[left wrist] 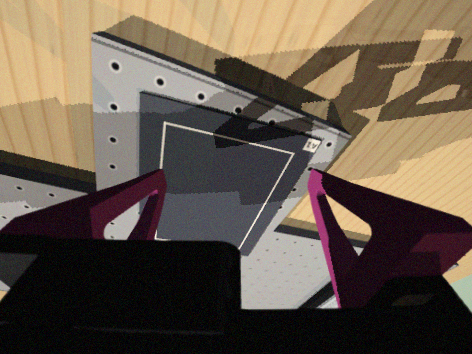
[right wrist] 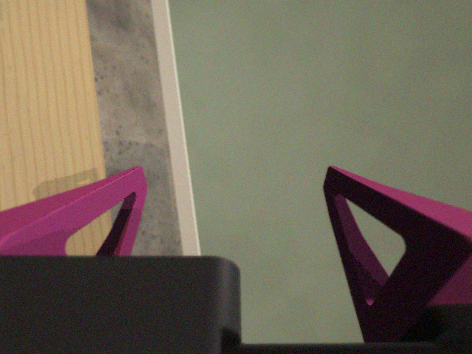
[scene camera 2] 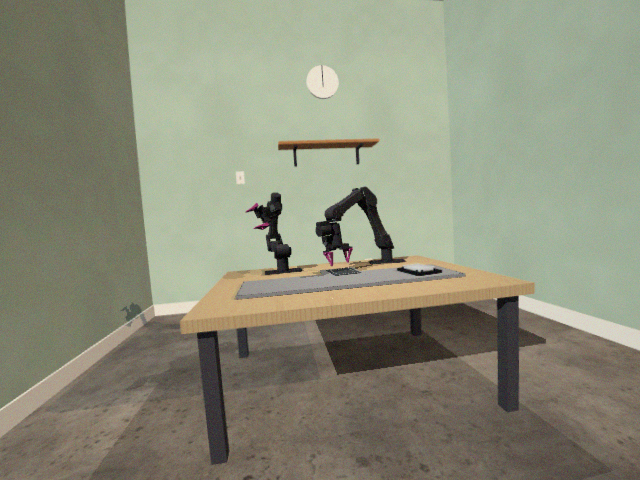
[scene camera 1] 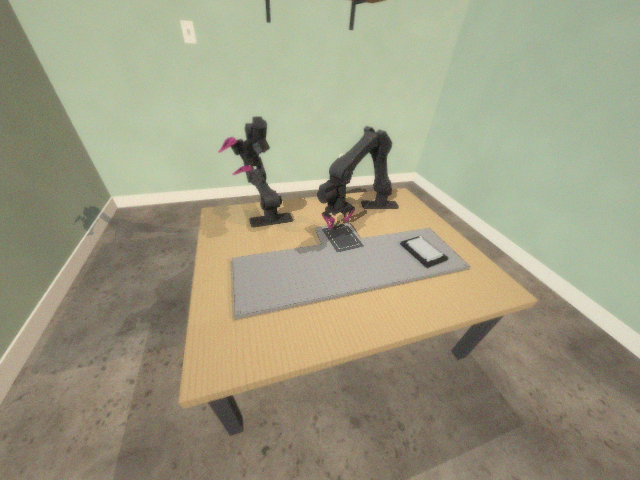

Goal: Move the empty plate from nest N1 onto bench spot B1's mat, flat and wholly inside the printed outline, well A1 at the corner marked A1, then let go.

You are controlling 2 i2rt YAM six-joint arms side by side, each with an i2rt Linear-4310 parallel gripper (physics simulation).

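Frame: origin at the left arm's base, x left, y back, z up, level; metres.
Seen in the pictures: left gripper, fingertip midpoint: [left wrist: 237,177] [scene camera 2: 340,264] [scene camera 1: 338,225]; right gripper, fingertip midpoint: [right wrist: 235,176] [scene camera 2: 249,220] [scene camera 1: 226,163]; left arm's base, origin of the base link: [scene camera 2: 387,262] [scene camera 1: 379,205]; right arm's base, origin of the base link: [scene camera 2: 283,272] [scene camera 1: 271,220].
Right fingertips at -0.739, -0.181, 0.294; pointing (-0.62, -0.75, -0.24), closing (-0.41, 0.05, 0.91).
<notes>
Offsets run from my right fingertips to a thing's middle, as dx, dy, dz. "spot": to the spot under its first point. Level surfaces: height alone.
The pale plate {+0.816, -0.222, -0.263} [scene camera 1: 426,248] [scene camera 2: 418,268] lies in a black nest {+0.816, -0.222, -0.271} [scene camera 1: 429,264] [scene camera 2: 419,273] at the right end of the grey board. The dark mat {dz -0.280} [scene camera 1: 345,240] [scene camera 2: 343,271] [left wrist: 215,175], with a white printed outline, lies on the board's raised tab at the back; its A1 label {spot: +0.510, -0.026, -0.279} [left wrist: 311,145] shows in the left wrist view. My left gripper [scene camera 1: 339,222] [scene camera 2: 338,262] [left wrist: 237,177] is open and empty, low above the mat's rear part. My right gripper [scene camera 1: 227,157] [scene camera 2: 253,218] [right wrist: 235,176] is open and empty, raised at the left, away from the board.
The grey perforated board {dz -0.281} [scene camera 1: 289,281] [scene camera 2: 289,287] lies across the wooden table [scene camera 1: 310,335] [scene camera 2: 361,304]. The right arm's base [scene camera 1: 270,219] and the left arm's base [scene camera 1: 379,204] stand behind it. A wall shelf [scene camera 2: 328,144] hangs on the back wall.
</notes>
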